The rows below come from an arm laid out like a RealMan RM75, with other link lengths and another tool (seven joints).
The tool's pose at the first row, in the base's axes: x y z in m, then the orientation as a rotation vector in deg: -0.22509, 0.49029, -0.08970, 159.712, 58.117, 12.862
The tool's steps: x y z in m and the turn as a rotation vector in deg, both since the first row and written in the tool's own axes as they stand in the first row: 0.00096, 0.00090, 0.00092, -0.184, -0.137, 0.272; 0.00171, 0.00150, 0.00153, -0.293, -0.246, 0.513; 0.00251, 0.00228, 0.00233, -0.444, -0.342, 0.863; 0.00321, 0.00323, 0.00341, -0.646, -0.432, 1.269; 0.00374, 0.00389, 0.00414, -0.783, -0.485, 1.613; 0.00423, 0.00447, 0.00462, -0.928, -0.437, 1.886; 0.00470, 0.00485, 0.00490, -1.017, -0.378, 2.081; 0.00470, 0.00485, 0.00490, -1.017, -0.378, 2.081; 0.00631, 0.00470, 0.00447, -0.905, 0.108, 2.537; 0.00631, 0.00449, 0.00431, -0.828, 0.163, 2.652; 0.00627, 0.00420, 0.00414, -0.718, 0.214, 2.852; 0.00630, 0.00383, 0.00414, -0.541, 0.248, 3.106; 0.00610, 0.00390, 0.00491, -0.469, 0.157, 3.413
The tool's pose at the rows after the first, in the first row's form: -0.22362, 0.49014, -0.09033, 159.679, 57.641, 12.785; -0.22256, 0.49010, -0.09074, 159.699, 57.244, 12.710; -0.22131, 0.48995, -0.09129, 159.743, 56.684, 12.687; -0.21998, 0.48957, -0.09209, 159.772, 56.029, 12.701; -0.21902, 0.48934, -0.09262, 159.829, 55.492, 12.731; -0.21819, 0.48917, -0.09293, 159.857, 55.073, 12.898; -0.21755, 0.48916, -0.09308, 159.893, 54.784, 13.045; -0.21755, 0.48916, -0.09308, 159.893, 54.784, 13.045; -0.21650, 0.49036, -0.09256, 160.322, 54.305, 13.740; -0.21667, 0.49053, -0.09244, 160.462, 54.187, 13.798; -0.21691, 0.49074, -0.09234, 160.677, 53.964, 13.848; -0.21712, 0.49104, -0.09242, 160.979, 53.686, 13.850; -0.21707, 0.49078, -0.09317, 161.192, 53.267, 13.728
